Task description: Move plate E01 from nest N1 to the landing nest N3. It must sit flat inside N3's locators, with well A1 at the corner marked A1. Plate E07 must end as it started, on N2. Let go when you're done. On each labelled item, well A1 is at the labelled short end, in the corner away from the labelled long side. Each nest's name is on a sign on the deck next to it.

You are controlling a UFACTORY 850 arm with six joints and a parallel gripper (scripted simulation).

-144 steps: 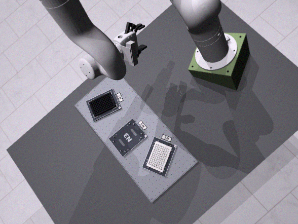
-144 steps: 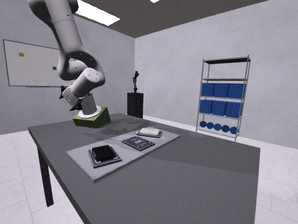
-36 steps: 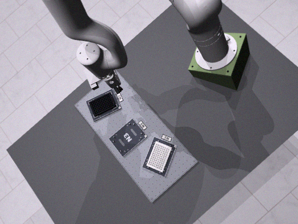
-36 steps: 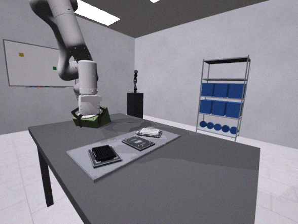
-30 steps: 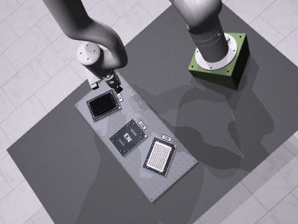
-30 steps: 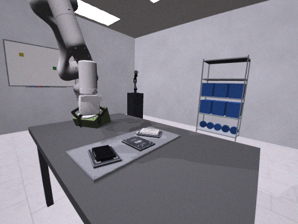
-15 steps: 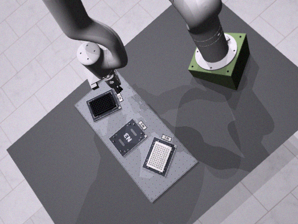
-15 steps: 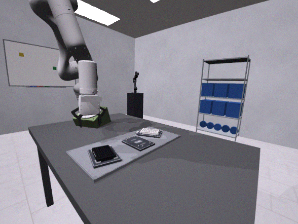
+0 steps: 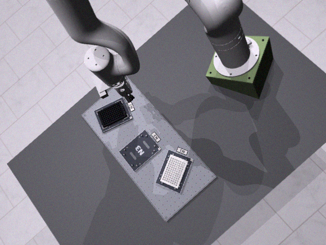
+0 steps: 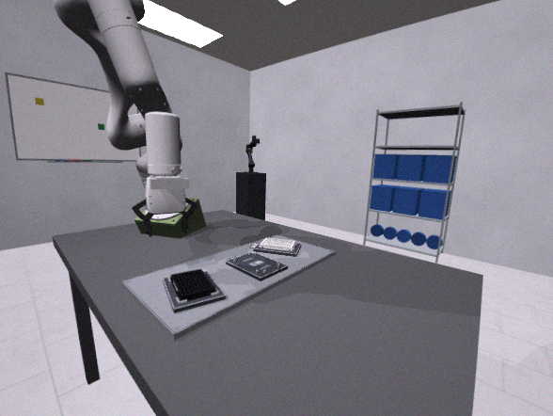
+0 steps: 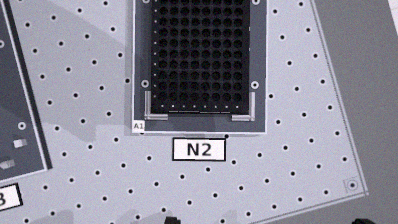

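Now: the white well plate E01 30 mm ahead of my hand, 400 mm to the left of it and 110 mm below it. The rest, counted from my hand: nest N3: 110 mm ahead, 230 mm to the left, 130 mm below; then dark nest N1: 30 mm ahead, 400 mm to the left, 130 mm below; then black plate E07: 130 mm ahead, 10 mm to the left, 110 mm below.
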